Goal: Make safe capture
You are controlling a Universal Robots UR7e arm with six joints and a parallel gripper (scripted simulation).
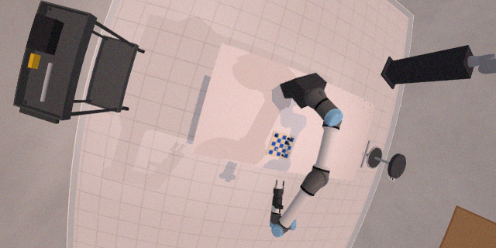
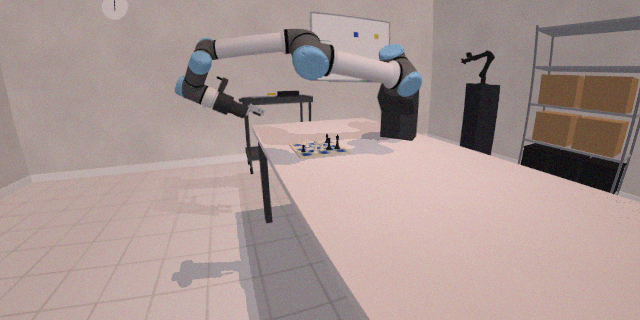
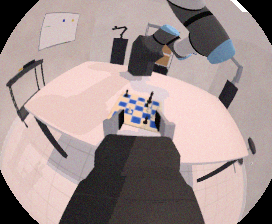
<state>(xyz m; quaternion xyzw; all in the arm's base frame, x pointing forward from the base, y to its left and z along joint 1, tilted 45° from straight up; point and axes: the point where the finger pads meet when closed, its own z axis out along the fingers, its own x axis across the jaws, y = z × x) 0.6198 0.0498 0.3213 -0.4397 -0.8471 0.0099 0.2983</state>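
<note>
My gripper is now 18 cm past the black pawn, 2 cm to the left of it and 16 cm above it. Round my hand: blue-and-cream chessboard: 24 cm behind, 8 cm to the right, 18 cm below.
</note>
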